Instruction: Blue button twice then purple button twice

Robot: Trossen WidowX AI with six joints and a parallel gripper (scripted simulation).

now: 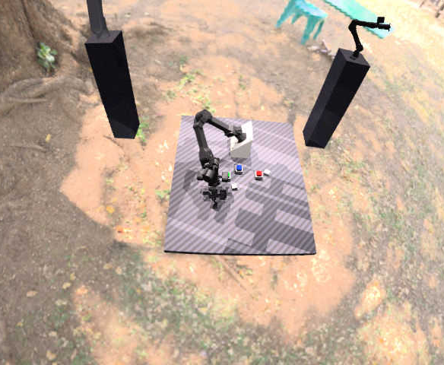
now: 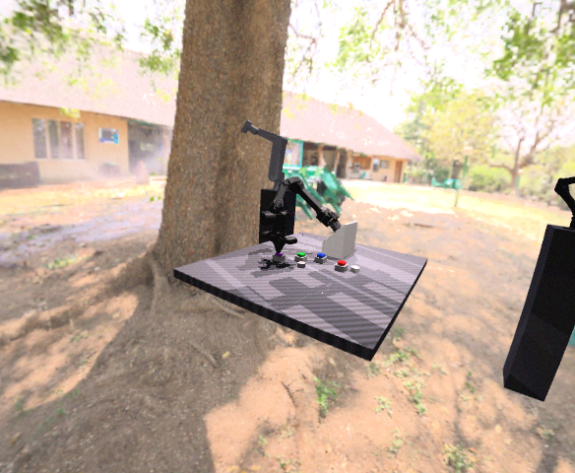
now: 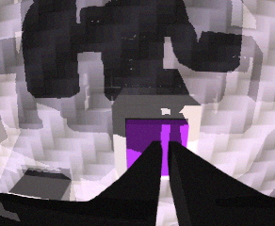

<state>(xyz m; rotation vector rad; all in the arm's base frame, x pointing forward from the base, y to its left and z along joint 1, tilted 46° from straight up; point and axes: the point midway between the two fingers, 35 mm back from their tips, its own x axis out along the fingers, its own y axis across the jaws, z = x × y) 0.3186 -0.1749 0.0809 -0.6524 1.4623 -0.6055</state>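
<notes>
The purple button lies 10 mm below my gripper tip. From my gripper tip the other things lie so: blue button 140 mm behind, 170 mm to the left; green button 80 mm behind, 90 mm to the left; red button 110 mm behind, 310 mm to the left.
</notes>
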